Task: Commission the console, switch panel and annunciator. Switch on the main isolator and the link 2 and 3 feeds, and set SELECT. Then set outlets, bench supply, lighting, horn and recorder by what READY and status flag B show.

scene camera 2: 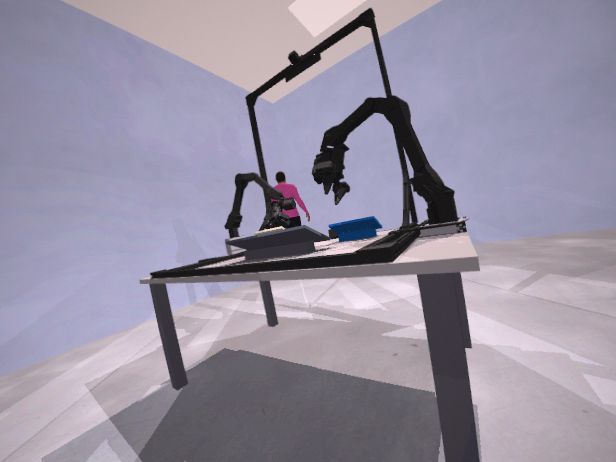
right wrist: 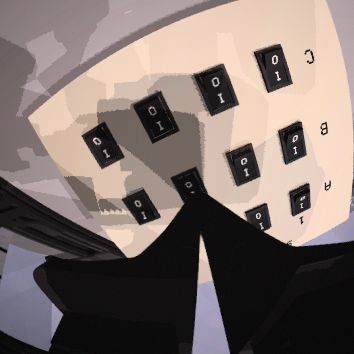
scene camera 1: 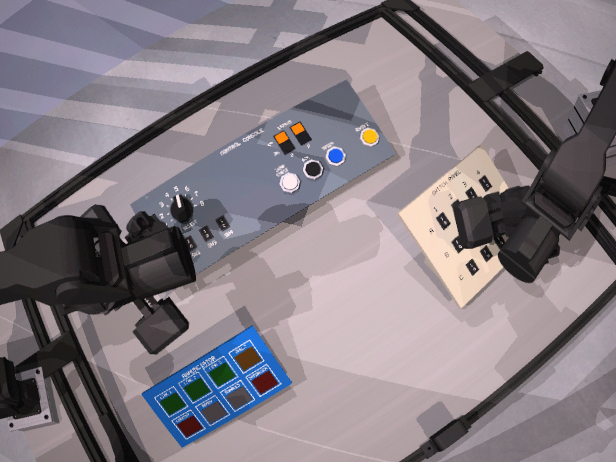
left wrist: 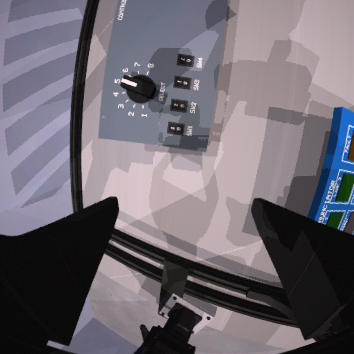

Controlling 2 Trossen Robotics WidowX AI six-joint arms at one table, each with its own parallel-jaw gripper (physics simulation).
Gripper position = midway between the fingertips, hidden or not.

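Scene camera 1 shows the left gripper (scene camera 1: 140,275), open and holding nothing, and the right gripper (scene camera 1: 483,213). Scene camera 2 also shows the left gripper (scene camera 2: 331,199). The left wrist view contains the left gripper (left wrist: 185,204) and a SELECT knob (left wrist: 139,88); the right wrist view contains the right gripper (right wrist: 197,199).
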